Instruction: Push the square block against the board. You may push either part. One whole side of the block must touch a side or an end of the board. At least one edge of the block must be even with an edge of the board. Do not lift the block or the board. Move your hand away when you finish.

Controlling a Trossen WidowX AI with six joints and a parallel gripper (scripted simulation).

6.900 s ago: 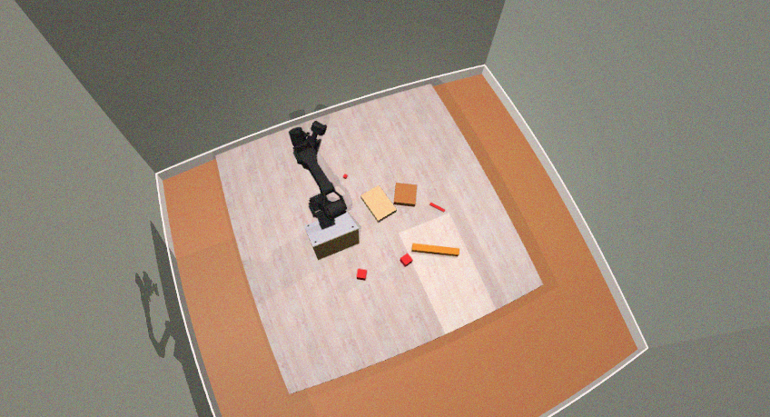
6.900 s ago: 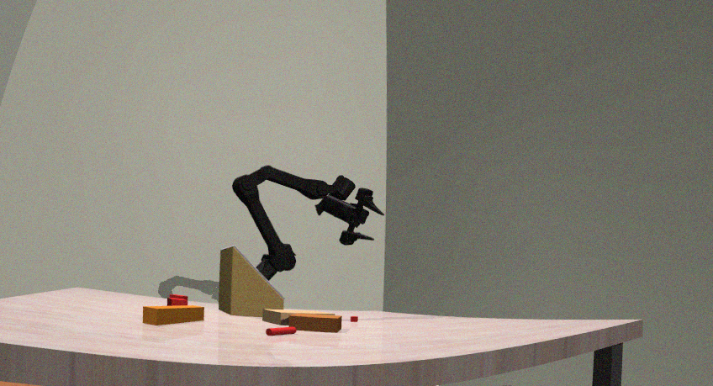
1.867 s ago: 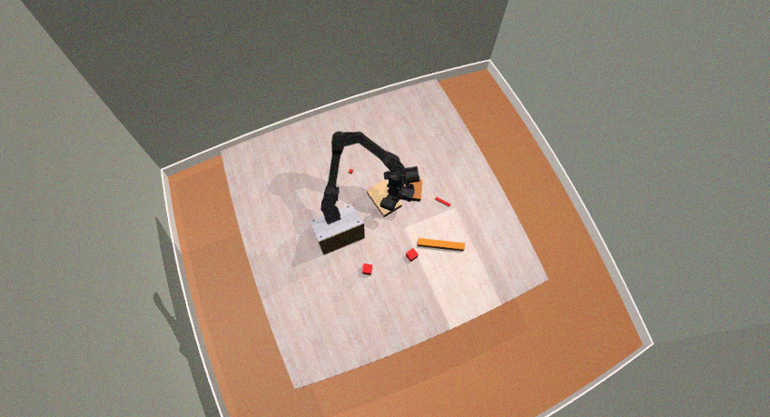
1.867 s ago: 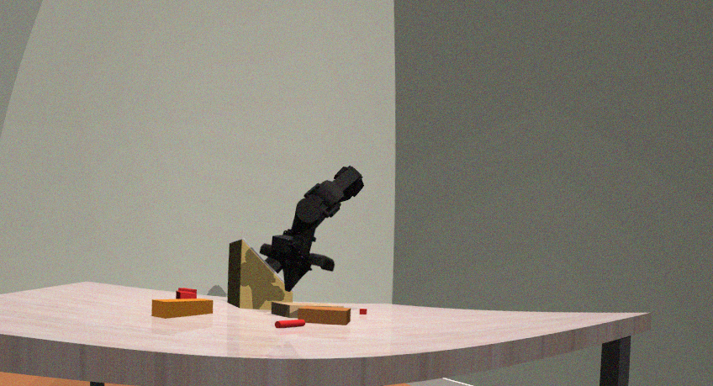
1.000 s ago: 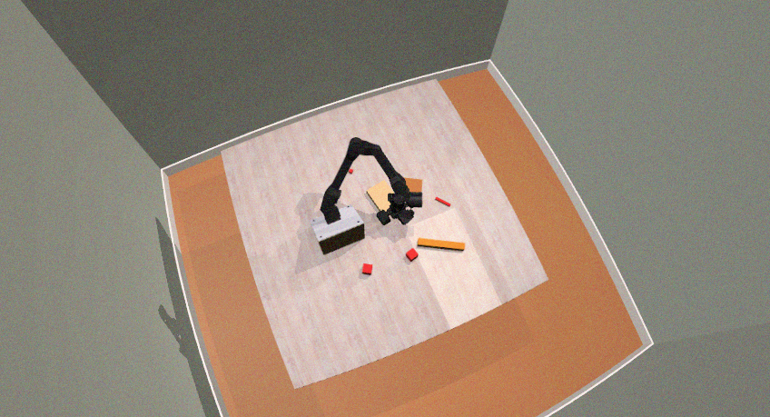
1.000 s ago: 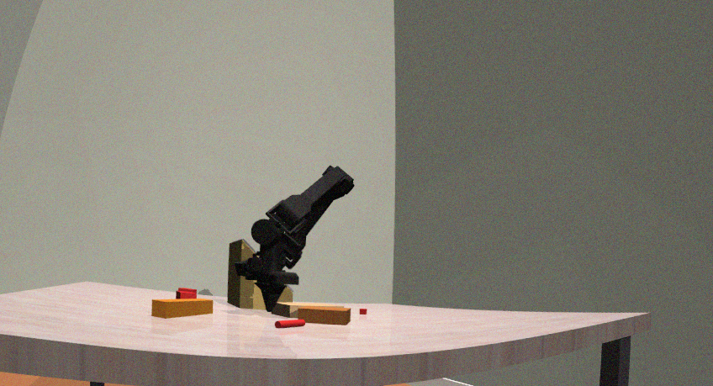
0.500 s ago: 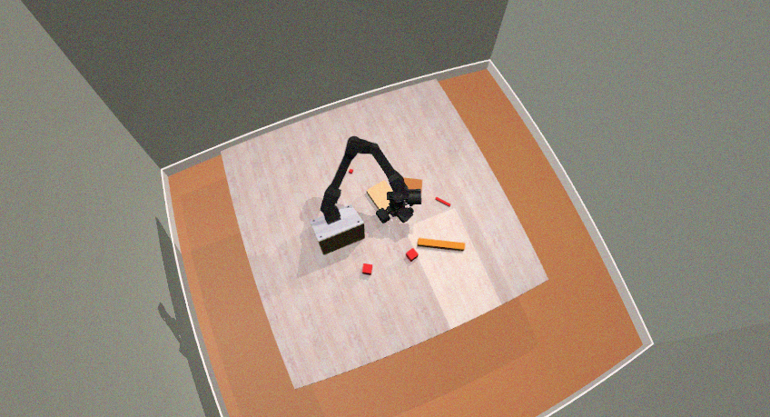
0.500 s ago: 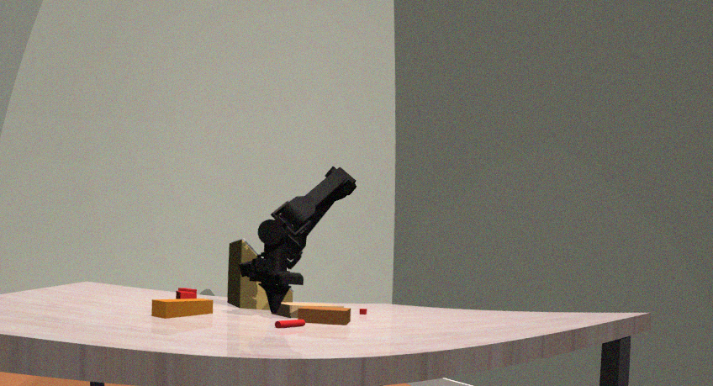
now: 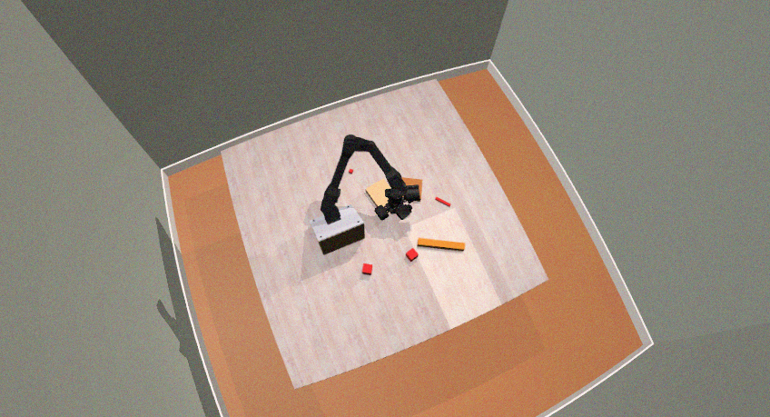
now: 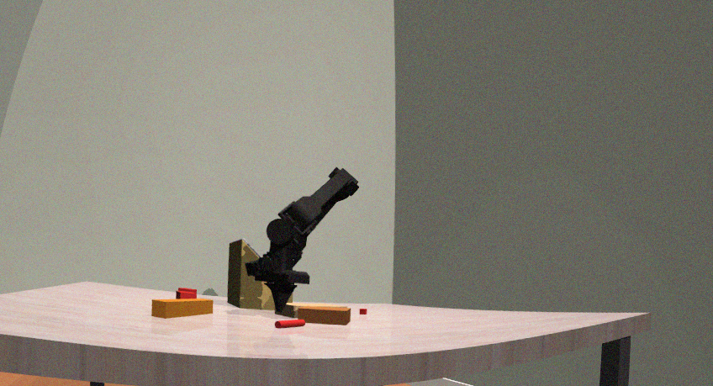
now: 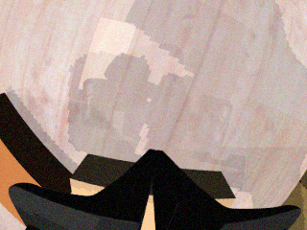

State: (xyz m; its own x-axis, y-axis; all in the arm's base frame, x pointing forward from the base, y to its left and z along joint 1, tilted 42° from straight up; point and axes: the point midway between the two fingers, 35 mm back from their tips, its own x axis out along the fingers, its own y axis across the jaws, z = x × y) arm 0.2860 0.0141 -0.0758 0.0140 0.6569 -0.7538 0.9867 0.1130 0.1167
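Now: gripper tip 2 cm past the tan board, 9 cm to the right of it and 1 cm below it. Round my gripper tip: red peg 24 cm ahead, 5 cm to the right; orange-brown square block 12 cm ahead, 7 cm to the left, 1 cm above; long orange bar 13 cm ahead, 24 cm to the right, 1 cm above.
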